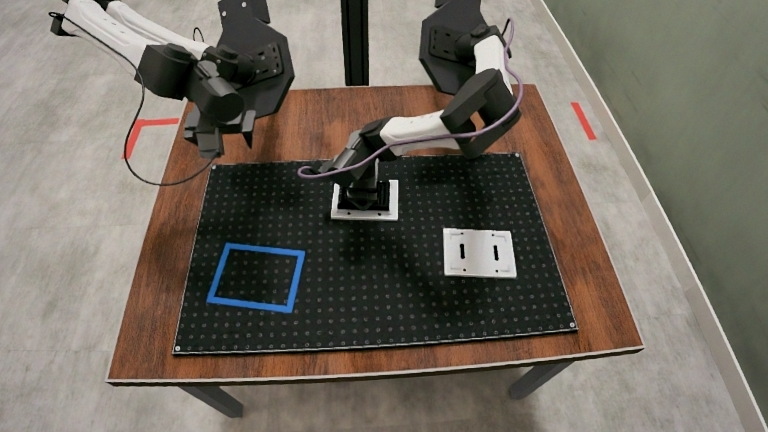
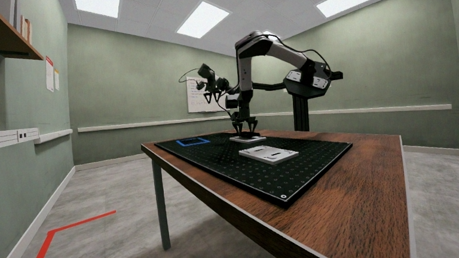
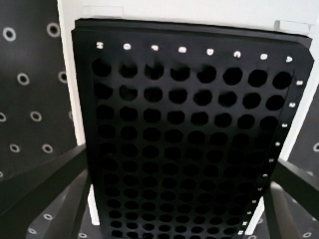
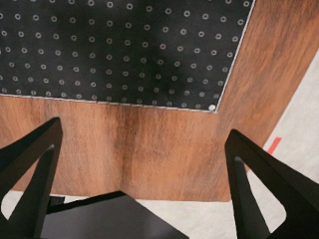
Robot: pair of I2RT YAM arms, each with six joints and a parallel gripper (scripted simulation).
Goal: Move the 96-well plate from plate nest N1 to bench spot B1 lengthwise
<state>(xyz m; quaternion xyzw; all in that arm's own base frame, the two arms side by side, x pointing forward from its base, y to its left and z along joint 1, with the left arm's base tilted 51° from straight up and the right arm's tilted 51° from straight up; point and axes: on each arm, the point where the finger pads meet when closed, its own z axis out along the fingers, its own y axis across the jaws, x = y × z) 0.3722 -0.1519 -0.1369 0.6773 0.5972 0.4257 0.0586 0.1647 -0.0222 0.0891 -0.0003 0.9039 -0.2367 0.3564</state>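
Observation:
Right now my left hand is right at the black 96-well plate.

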